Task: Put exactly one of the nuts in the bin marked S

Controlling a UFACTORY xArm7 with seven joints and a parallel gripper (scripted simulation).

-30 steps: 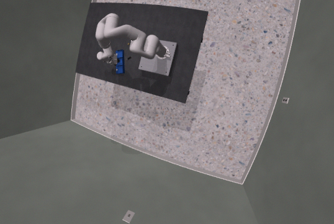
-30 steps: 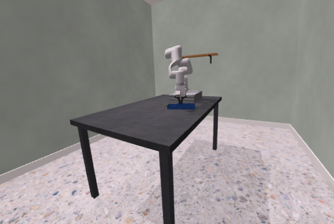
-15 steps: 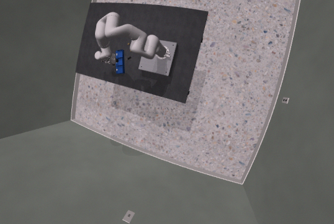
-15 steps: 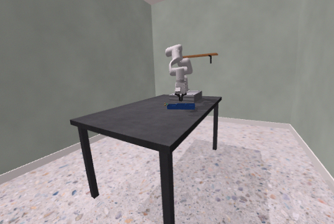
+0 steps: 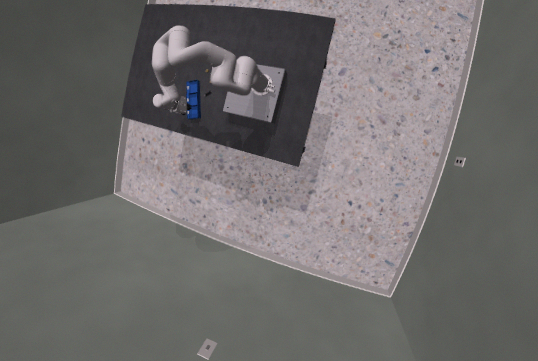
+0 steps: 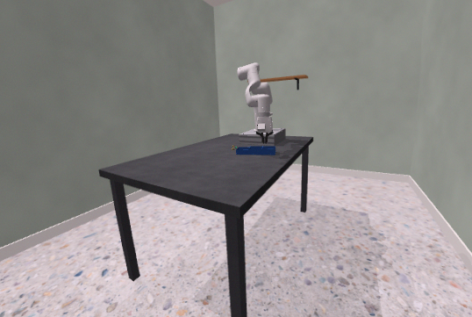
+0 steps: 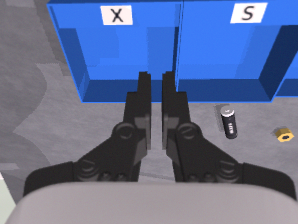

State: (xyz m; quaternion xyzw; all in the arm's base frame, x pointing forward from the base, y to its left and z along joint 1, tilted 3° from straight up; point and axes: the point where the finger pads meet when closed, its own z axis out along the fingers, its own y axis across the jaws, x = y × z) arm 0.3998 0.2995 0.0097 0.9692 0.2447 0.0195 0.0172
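The green battery is 27 cm to the right of my hand, 8 cm below it and 2 cm behind it. Also, from my hand: black cylinder (13 cm to the right, 8 cm below, 5 cm behind); then blue bin (7 cm below, 5 cm to the right, 3 cm ahead).
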